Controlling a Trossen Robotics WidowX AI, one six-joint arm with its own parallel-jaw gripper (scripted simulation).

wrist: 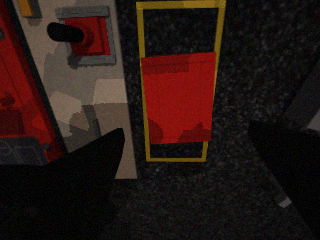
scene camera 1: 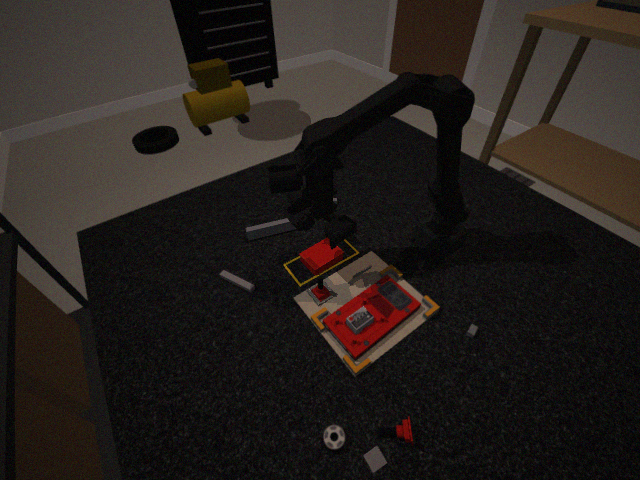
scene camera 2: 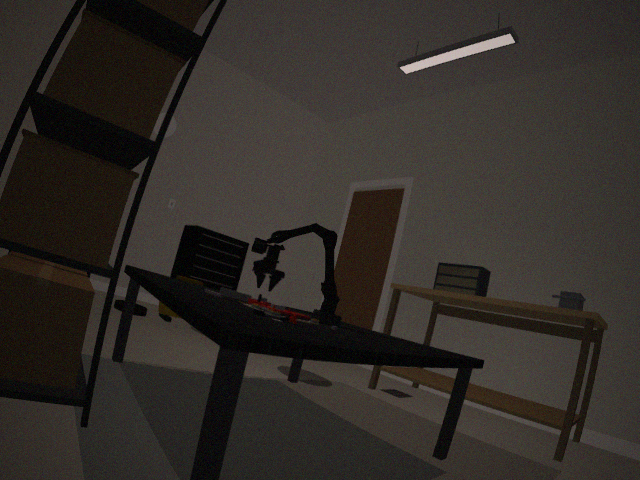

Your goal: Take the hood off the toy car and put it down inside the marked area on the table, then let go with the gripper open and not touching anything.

Labels:
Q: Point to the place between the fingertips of my gripper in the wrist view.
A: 185, 130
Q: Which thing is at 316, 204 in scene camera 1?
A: My gripper.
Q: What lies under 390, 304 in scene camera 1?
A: A red toy car.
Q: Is my gripper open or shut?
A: Open.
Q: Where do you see a hood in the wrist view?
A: At 179, 88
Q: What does my gripper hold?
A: Nothing.

